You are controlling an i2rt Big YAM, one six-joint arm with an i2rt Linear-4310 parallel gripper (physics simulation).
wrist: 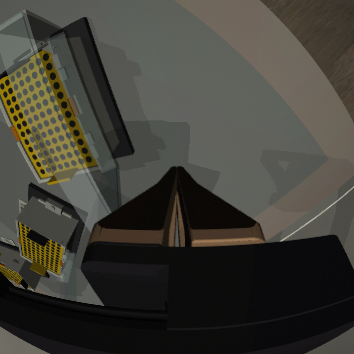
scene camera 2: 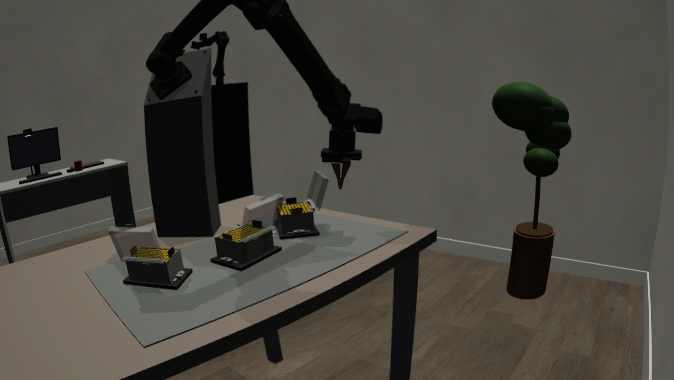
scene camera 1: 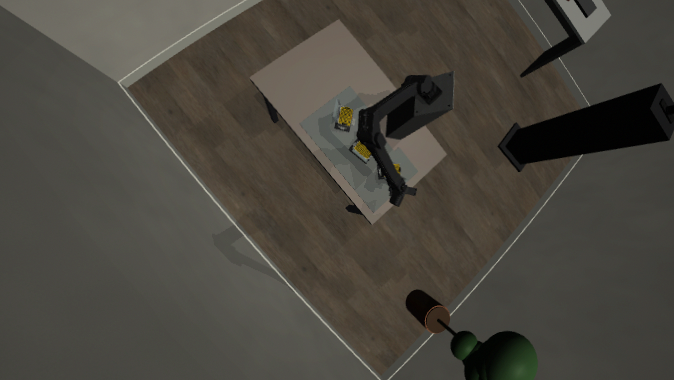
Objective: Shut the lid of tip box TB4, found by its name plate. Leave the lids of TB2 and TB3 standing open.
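Observation:
The tip box TB4 stands farthest right in scene camera 2, with yellow tips inside. Its clear lid stands open, leaning outward to the right. The gripper is shut and empty, fingers pointing down, just beyond the outer side of that lid, with its tips near the height of the lid's upper part. TB3 is the middle box and TB2 the left one. Their lids stand open. No name plate is readable.
The boxes stand on a grey-green mat on a wooden table. The arm's pedestal stands behind the boxes. The potted plant is away from the table.

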